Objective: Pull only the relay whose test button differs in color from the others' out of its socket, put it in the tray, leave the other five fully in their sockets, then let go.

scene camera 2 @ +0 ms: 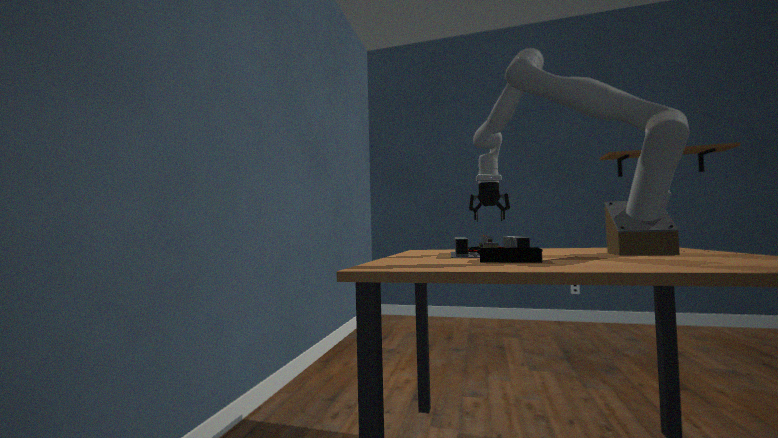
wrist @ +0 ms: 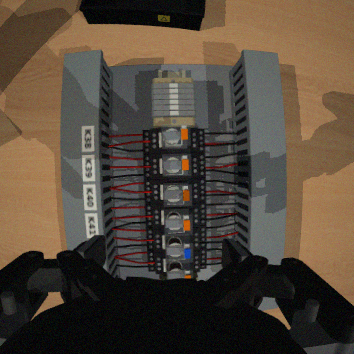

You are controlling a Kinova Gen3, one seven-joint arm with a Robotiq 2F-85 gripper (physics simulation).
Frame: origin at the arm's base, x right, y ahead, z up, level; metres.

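Seen in the pictures: gripper, fingertip midpoint: (scene camera 2: 489,221) (wrist: 163,250); arm's base, origin of the base link: (scene camera 2: 642,212).
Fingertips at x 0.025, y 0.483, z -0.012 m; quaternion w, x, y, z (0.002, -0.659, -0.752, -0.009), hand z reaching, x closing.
Offsets run from my fingertips to a thing's top centre. Level surfaces: height alone.
The relay with the blue test button {dz -0.053, dx +0.022, dy +0.019 m} (wrist: 176,247) sits in its socket in the wrist view, fifth from the top of the row. The other relays have orange buttons: four above it, the nearest of them a clear relay {dz -0.053, dx -0.006, dy +0.013 m} (wrist: 175,221), and one below it {dz -0.053, dx +0.051, dy +0.024 m} (wrist: 176,268), partly hidden by the gripper body. The black tray {dz -0.088, dx -0.308, dy -0.079 m} (wrist: 142,11) (scene camera 2: 510,254) shows at the top of the wrist view. My gripper (wrist: 163,250) (scene camera 2: 489,218) is open and empty, fingers pointing down, above the relay row, one finger on each side of the blue-button relay's end of the row.
Grey slotted wire ducts {dz -0.060, dx -0.021, dy -0.089 m} (wrist: 81,110) {dz -0.060, dx -0.059, dy +0.102 m} (wrist: 265,125) stand on both sides of the row, the left one labelled K38 to K41. Red and black wires run from them to the sockets. A grey terminal block {dz -0.076, dx -0.131, dy -0.011 m} (wrist: 173,99) sits at the row's top end. All stands on the wooden table {dz -0.123 m} (scene camera 2: 435,266).
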